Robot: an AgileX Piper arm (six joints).
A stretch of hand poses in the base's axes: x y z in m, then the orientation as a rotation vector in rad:
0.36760 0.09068 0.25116 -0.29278 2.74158 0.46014
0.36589 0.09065 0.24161 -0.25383 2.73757 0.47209
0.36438 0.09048 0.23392 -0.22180 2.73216 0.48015
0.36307 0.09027 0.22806 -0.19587 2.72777 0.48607
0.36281 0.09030 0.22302 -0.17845 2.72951 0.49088
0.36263 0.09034 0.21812 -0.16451 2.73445 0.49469
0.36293 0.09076 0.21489 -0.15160 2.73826 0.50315
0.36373 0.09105 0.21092 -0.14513 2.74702 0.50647
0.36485 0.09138 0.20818 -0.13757 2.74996 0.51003
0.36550 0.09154 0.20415 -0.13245 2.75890 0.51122
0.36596 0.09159 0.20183 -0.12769 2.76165 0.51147
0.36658 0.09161 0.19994 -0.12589 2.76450 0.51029
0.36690 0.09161 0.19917 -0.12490 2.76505 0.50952
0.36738 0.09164 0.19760 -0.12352 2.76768 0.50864
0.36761 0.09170 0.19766 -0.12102 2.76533 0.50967
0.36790 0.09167 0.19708 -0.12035 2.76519 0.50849
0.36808 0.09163 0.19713 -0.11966 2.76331 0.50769
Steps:
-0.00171 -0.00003 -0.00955 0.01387 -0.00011 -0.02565
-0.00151 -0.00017 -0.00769 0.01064 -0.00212 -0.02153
-0.00131 -0.00021 -0.00586 0.00822 -0.00159 -0.01754
-0.00026 0.00003 -0.00504 0.00522 0.00376 -0.01117
-0.00018 0.00004 -0.00490 0.00351 0.00651 -0.00854
0.00030 0.00042 -0.00323 0.00669 0.00631 -0.00720
0.00080 0.00029 -0.00397 0.00154 0.00964 -0.00292
0.00112 0.00033 -0.00274 0.00282 0.00415 -0.00432
0.00065 0.00016 -0.00403 -0.00009 0.00932 -0.00224
0.00046 0.00005 -0.00232 0.00027 0.00312 -0.00289
0.00062 0.00002 -0.00189 -0.00105 0.00269 -0.00105
0.00032 0.00000 -0.00077 -0.00049 0.00047 -0.00072
0.00048 0.00003 -0.00157 -0.00086 0.00250 -0.00074
0.00023 0.00006 0.00006 0.00136 -0.00187 -0.00187
0.00029 -0.00003 -0.00058 -0.00069 -0.00030 -0.00065
0.00018 -0.00004 0.00005 -0.00015 -0.00191 -0.00083

